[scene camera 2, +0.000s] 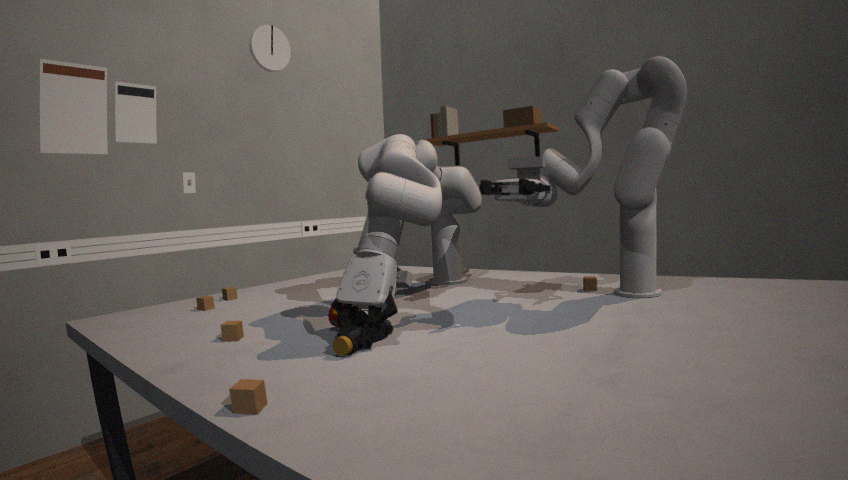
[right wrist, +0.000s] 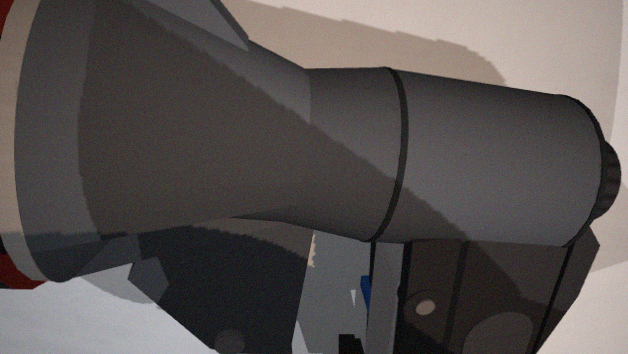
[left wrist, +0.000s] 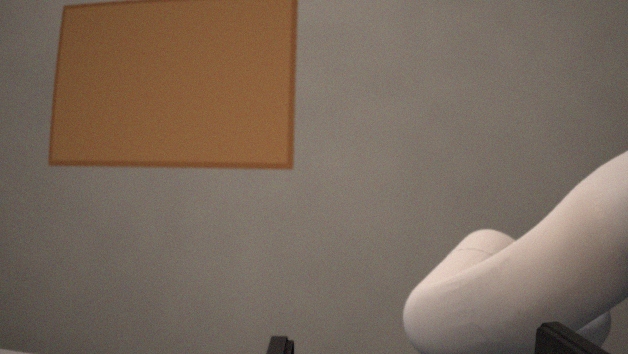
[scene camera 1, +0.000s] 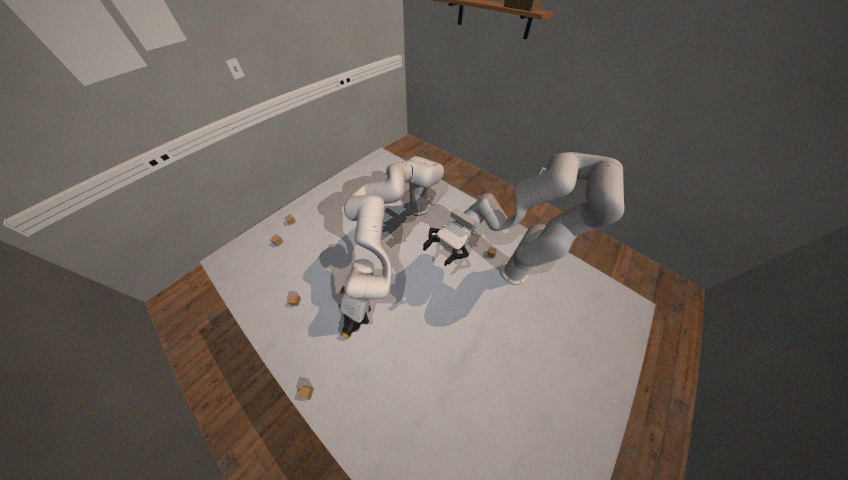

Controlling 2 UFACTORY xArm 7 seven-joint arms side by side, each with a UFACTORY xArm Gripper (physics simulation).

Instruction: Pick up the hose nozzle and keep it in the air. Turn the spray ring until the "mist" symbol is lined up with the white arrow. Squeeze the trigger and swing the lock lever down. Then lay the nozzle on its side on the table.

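Seen in the pictures: left gripper, fingertip midpoint: (scene camera 2: 500,186) (scene camera 1: 434,255); right gripper, fingertip midpoint: (scene camera 2: 354,345) (scene camera 1: 351,326); left arm's base at its link origin: (scene camera 2: 637,293) (scene camera 1: 513,272); right arm's base at its link origin: (scene camera 2: 448,281) (scene camera 1: 418,207).
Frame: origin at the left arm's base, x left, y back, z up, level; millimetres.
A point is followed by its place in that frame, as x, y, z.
The dark hose nozzle (scene camera 1: 349,329) @(-325, -682, 33) (scene camera 2: 352,339) @(-311, -697, 30) (right wrist: 225,150) @(-410, -578, 42) lies on its side on the table, its orange handle end toward scene camera 2. Its red spray ring (scene camera 2: 333,315) @(-459, -616, 35) (right wrist: 20,280) @(-438, -604, 50) is mostly cut off in the right wrist view; the "mist" symbol and white arrow do not show. My right gripper (scene camera 1: 355,324) @(-340, -671, 7) (scene camera 2: 365,330) is shut on the nozzle's handle (right wrist: 465,280) @(-360, -600, 34). The grey trigger (right wrist: 385,295) @(-370, -619, 24) is close against the handle. A small blue part (right wrist: 365,290) @(-368, -635, 7) shows beside it. My left gripper (scene camera 1: 436,255) @(-222, -332, 283) (scene camera 2: 502,187) @(-222, -332, 283) is open and empty, high above the table.
Several small wooden cubes stand on the table (scene camera 1: 505,380) @(216, -406, 0) (scene camera 2: 535,386) @(2, -657, 0), one (scene camera 1: 305,392) @(-260, -920, 34) (scene camera 2: 248,396) @(-247, -933, 25) near its edge and one (scene camera 1: 492,252) @(-130, -4, 34) (scene camera 2: 589,283) @(-132, -11, 21) by the left arm's base. A wall shelf (scene camera 2: 493,133) and a cork board (left wrist: 175,85) are on the walls.
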